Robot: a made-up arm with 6 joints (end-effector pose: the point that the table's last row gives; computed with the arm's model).
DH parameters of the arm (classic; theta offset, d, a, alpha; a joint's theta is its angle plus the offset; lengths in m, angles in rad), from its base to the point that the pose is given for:
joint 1: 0 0.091 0.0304 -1.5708
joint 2: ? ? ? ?
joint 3: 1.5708 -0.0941 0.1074 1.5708
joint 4: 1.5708 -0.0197 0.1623 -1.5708
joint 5: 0 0.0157 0.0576 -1.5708
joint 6: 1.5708 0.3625 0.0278 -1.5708
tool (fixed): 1.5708 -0.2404 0 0
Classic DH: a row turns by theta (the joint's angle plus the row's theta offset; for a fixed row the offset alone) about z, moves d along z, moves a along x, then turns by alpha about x.
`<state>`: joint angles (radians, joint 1 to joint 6).
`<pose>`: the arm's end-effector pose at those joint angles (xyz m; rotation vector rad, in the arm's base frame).
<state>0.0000 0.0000 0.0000 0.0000 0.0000 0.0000</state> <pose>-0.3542 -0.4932 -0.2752 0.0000 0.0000 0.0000</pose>
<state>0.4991 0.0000 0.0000 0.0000 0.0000 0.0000</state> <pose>-0.0749 -0.6026 -0.2752 0.0000 0.0000 0.4991</pose>
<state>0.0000 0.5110 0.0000 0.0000 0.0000 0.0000</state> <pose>-0.4842 -0.4932 -0.0403 0.0000 0.5110 0.0000</pose>
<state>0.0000 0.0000 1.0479 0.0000 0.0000 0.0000</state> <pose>-0.2664 -0.1023 -0.2752 0.0000 0.0000 -1.0479</pose>
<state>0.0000 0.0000 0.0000 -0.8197 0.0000 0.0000</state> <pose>-0.3542 -0.8258 -0.1202 -0.8197 0.0000 0.0000</pose>
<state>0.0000 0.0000 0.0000 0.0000 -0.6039 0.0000</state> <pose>-0.1209 -0.4932 -0.4283 0.0000 -0.6039 0.0000</pose>
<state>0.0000 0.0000 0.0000 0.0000 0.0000 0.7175</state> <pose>-0.3542 -0.6444 -0.1976 -0.7175 0.0000 0.0000</pose>
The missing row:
joint 2: 0 -0.3737 -0.0024 -1.5708
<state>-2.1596 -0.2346 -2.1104 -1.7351 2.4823 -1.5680</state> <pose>-0.1382 0.1138 -0.1050 -0.3176 -0.3935 -2.4826</pose>
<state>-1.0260 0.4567 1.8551 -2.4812 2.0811 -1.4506</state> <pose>-0.4481 0.0070 -0.0283 1.2575 -0.4902 1.0014</pose>
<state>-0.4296 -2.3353 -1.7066 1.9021 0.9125 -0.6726</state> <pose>-0.5769 -0.6188 0.0514 -0.2665 0.8531 0.4816</pose>
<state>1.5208 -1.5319 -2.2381 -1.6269 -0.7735 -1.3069</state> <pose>0.1239 0.1649 0.6961 0.9758 1.4270 -1.1019</pose>
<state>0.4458 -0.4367 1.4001 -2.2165 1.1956 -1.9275</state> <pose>0.0947 -0.2249 -0.1619 -0.0456 -0.4963 -2.0972</pose>
